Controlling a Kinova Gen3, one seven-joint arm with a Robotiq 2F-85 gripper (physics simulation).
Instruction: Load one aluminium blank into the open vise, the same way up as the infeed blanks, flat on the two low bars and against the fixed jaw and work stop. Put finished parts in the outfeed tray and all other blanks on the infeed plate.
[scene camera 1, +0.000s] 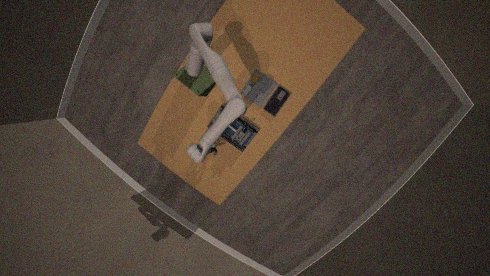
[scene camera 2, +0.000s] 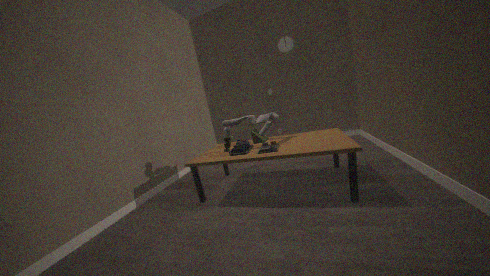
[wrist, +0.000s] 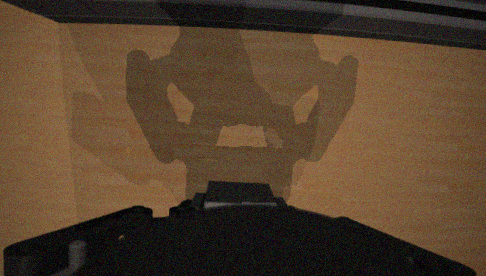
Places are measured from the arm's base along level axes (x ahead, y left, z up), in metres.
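Where they show: gripper, fingertip midpoint: (scene camera 2: 227, 150); arm's base, origin of the base link: (scene camera 1: 194, 71) (scene camera 2: 261, 134).
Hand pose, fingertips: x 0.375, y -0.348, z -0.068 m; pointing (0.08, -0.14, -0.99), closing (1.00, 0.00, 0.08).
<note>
Things, the pixels of their top centre, and the offset from my fingertips.
- vise, middle of its top: (scene camera 1: 231, 129) (scene camera 2: 240, 142) 0.042 m ahead, 0.200 m left, 0.093 m up
- small grey metal block, middle of its top: (wrist: 239, 259) 0.001 m back, 0.013 m right, 0.029 m up
- grey infeed plate, middle of its top: (scene camera 1: 258, 88) 0.016 m ahead, 0.506 m left, 0.002 m up
- yellowish piece, middle of its top: (scene camera 1: 255, 77) 0.038 m back, 0.547 m left, 0.038 m up
- grey piece, middle of its top: (scene camera 1: 281, 95) 0.156 m ahead, 0.562 m left, 0.035 m up
My gripper (scene camera 1: 213, 150) (scene camera 2: 227, 148) points down at the table just left of the vise (scene camera 1: 241, 133) (scene camera 2: 240, 147). In the wrist view its fingers (wrist: 239, 203) are shut on a small grey metal block (wrist: 239, 191), dark on top with a light front edge, low over the wood. I cannot tell whether the block is a blank or a finished part. The grey infeed plate (scene camera 1: 263, 91) carries a yellowish piece (scene camera 1: 255, 78) at its far corner. The black outfeed tray (scene camera 1: 272, 107) holds a grey piece (scene camera 1: 281, 95). The arm hides part of the vise.
The arm's base stands on a green block (scene camera 1: 198, 83) (scene camera 2: 257, 136) at the table's edge. The plate and tray (scene camera 2: 269, 148) lie right of the vise. The vise's dark base edge runs along the top of the wrist view (wrist: 242, 16).
</note>
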